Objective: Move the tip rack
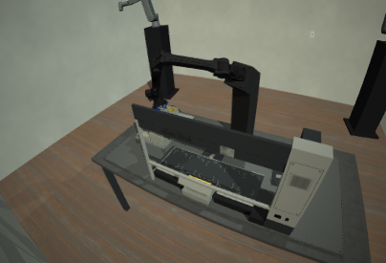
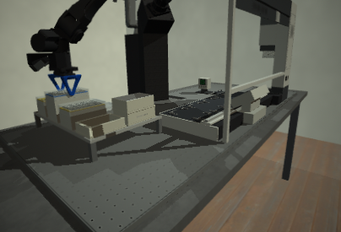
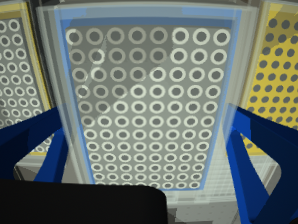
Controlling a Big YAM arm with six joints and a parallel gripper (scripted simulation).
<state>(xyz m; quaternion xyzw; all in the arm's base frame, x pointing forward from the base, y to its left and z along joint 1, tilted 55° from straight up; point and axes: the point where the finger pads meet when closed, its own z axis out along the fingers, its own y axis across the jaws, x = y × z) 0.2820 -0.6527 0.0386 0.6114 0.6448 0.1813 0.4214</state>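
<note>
Right now my hand is 1 cm to the right of the tip rack and 3 cm above it. The rest, counted from my hand: shelf label (9 cm ahead, 22 cm to the left, 15 cm below); labware shelf (7 cm ahead, 6 cm to the left, 10 cm below); pale block (24 cm ahead, 10 cm to the left, 3 cm below).
</note>
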